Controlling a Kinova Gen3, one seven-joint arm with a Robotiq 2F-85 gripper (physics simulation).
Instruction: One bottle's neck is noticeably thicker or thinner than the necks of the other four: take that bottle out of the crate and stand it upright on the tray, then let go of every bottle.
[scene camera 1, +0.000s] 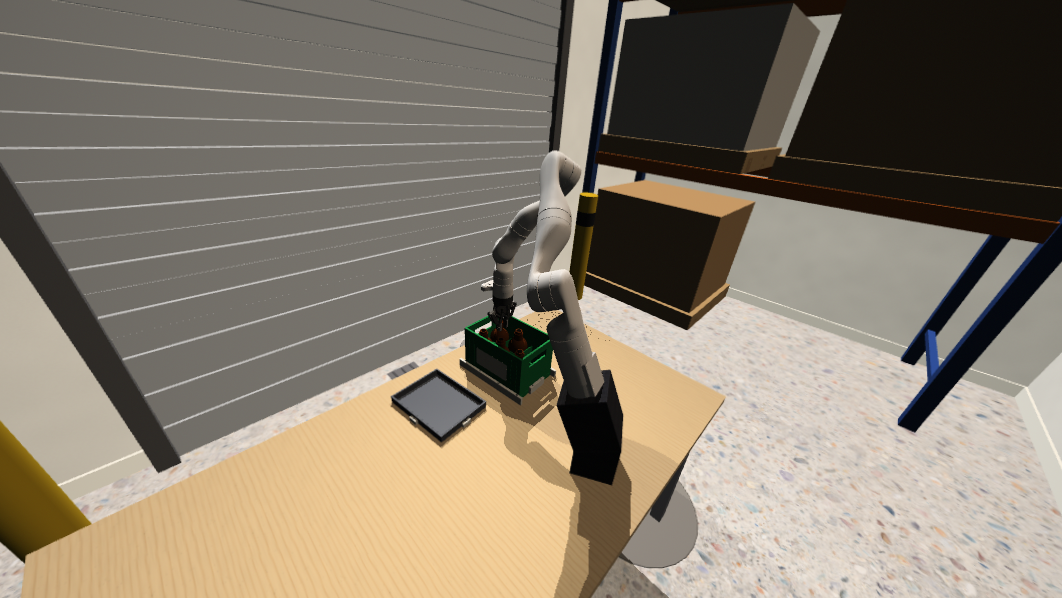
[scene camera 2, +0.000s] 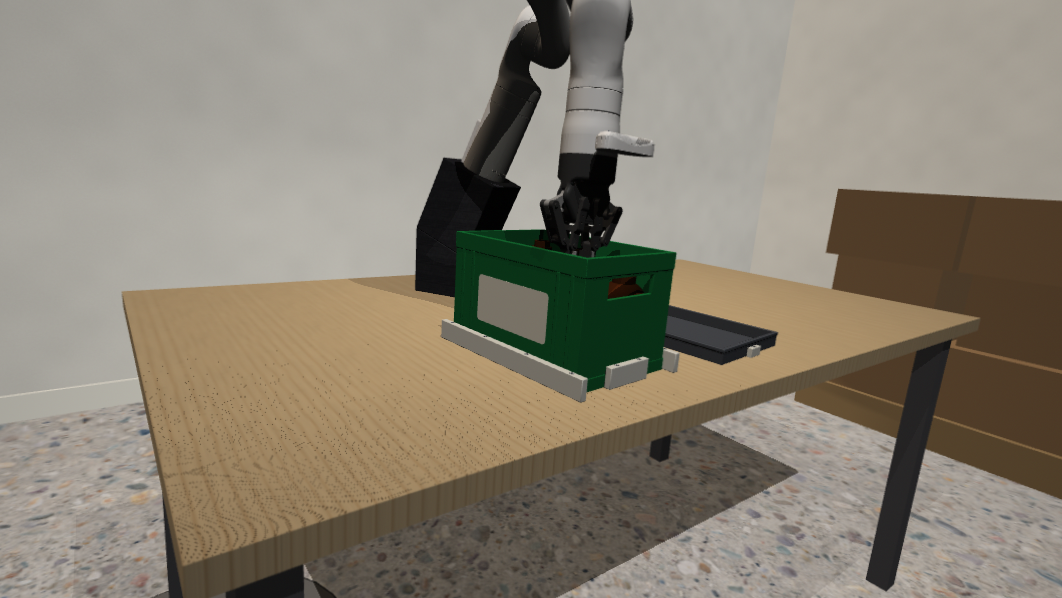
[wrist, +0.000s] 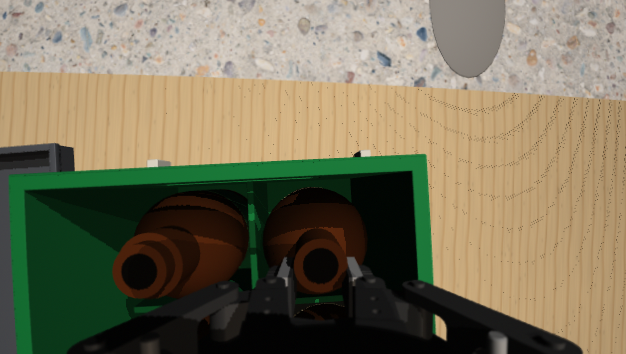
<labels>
green crate: scene camera 1 517, 374; scene camera 2; wrist
same spot on green crate: (scene camera 2: 553, 305) = (wrist: 377, 241)
</labels>
